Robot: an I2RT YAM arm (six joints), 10 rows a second.
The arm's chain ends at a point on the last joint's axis. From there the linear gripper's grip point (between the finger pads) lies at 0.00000 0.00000 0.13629 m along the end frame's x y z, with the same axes.
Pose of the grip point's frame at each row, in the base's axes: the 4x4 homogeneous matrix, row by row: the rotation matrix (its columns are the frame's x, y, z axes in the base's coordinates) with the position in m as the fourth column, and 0 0 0 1 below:
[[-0.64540 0.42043 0.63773 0.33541], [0.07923 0.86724 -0.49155 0.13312], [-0.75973 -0.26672 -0.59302 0.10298], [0 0 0 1]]
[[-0.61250 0.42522 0.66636 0.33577], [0.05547 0.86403 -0.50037 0.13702], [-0.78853 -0.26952 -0.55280 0.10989], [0 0 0 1]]
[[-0.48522 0.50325 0.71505 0.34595], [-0.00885 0.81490 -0.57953 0.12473], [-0.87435 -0.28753 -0.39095 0.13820], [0 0 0 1]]
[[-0.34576 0.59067 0.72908 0.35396], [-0.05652 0.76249 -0.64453 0.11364], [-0.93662 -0.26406 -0.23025 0.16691], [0 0 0 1]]
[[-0.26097 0.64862 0.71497 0.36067], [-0.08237 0.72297 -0.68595 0.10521], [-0.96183 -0.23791 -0.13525 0.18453], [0 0 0 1]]
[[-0.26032 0.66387 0.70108 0.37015], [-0.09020 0.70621 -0.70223 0.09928], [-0.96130 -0.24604 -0.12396 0.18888], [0 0 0 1]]
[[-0.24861 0.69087 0.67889 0.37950], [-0.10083 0.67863 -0.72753 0.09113], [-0.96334 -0.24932 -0.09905 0.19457], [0 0 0 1]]
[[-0.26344 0.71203 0.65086 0.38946], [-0.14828 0.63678 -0.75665 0.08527], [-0.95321 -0.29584 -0.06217 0.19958], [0 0 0 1]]
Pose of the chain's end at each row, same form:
[[-0.64540 0.42043 0.63773 0.24849], [0.07923 0.86724 -0.49155 0.20011], [-0.75973 -0.26672 -0.59302 0.18380], [0 0 0 1]]
[[-0.61250 0.42522 0.66636 0.24495], [0.05547 0.86403 -0.50037 0.20522], [-0.78853 -0.26952 -0.55280 0.18523], [0 0 0 1]]
[[-0.48522 0.50325 0.71505 0.24850], [-0.00885 0.81490 -0.57953 0.20371], [-0.87435 -0.28753 -0.39095 0.19148], [0 0 0 1]]
[[-0.34576 0.59067 0.72908 0.25459], [-0.05652 0.76249 -0.64453 0.20148], [-0.93662 -0.26406 -0.23025 0.19829], [0 0 0 1]]
[[-0.26097 0.64862 0.71497 0.26323], [-0.08237 0.72297 -0.68595 0.19870], [-0.96183 -0.23791 -0.13525 0.20296], [0 0 0 1]]
[[-0.26032 0.66387 0.70108 0.27460], [-0.09020 0.70621 -0.70223 0.19499], [-0.96130 -0.24604 -0.12396 0.20577], [0 0 0 1]]
[[-0.24861 0.69087 0.67889 0.28697], [-0.10083 0.67863 -0.72753 0.19029], [-0.96334 -0.24932 -0.09905 0.20807], [0 0 0 1]]
[[-0.26344 0.71203 0.65086 0.30075], [-0.14828 0.63678 -0.75665 0.18839], [-0.95321 -0.29584 -0.06217 0.20805], [0 0 0 1]]

